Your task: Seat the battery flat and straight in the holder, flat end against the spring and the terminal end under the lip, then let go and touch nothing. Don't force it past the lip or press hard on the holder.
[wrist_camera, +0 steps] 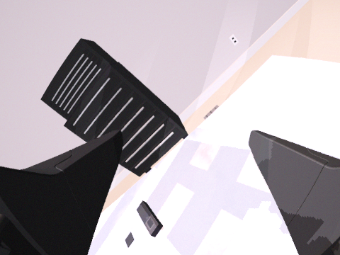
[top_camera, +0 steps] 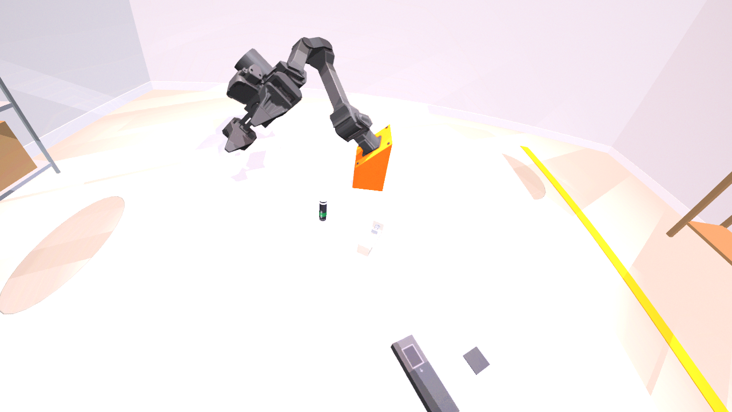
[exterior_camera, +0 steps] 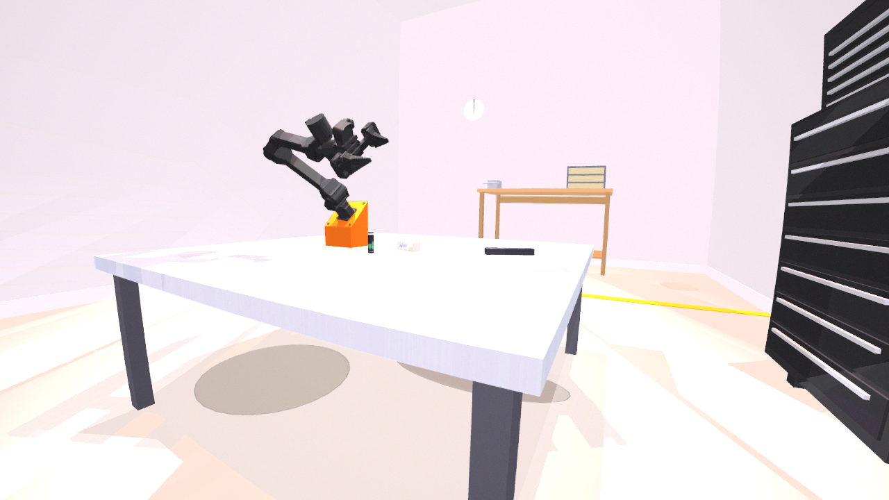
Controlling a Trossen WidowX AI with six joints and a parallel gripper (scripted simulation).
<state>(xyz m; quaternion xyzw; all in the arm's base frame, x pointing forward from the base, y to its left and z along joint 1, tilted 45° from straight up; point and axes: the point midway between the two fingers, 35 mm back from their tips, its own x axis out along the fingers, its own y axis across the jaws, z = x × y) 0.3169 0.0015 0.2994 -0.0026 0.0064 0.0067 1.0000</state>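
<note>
The battery is 150 mm behind my gripper tip, 120 mm to the left of it and 260 mm below it. Also, from my gripper tip: dark bar: 220 mm ahead, 380 mm to the left, 280 mm below.
</note>
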